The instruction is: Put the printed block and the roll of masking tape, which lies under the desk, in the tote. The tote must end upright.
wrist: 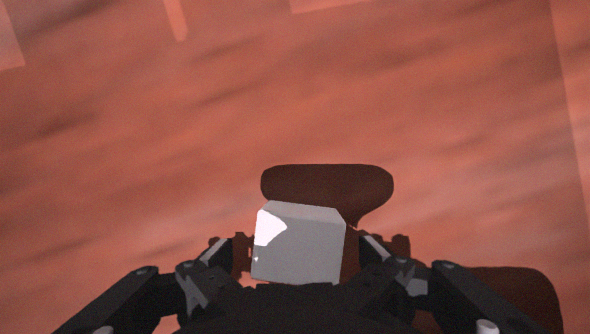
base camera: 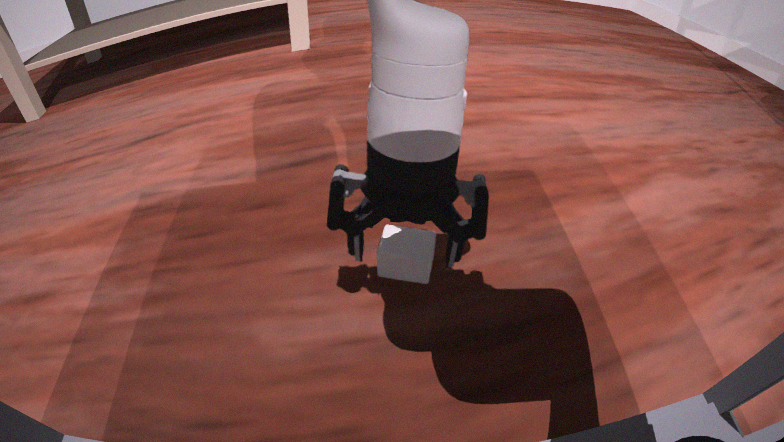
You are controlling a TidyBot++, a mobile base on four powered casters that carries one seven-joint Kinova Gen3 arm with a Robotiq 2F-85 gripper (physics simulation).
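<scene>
The grey printed block sits on the floor, with a small bright lit patch at one corner. My gripper is open and points down. Its fingers stand on either side of the block, with a gap on each side; the block is turned slightly relative to them. Whether the fingertips reach the floor cannot be told. The roll of masking tape and the tote do not show in either view.
A pale wooden furniture piece with a low shelf and legs stands at the back left in the base camera view. White walls rise at the back right. The arm's dark shadow falls on the reddish wood floor.
</scene>
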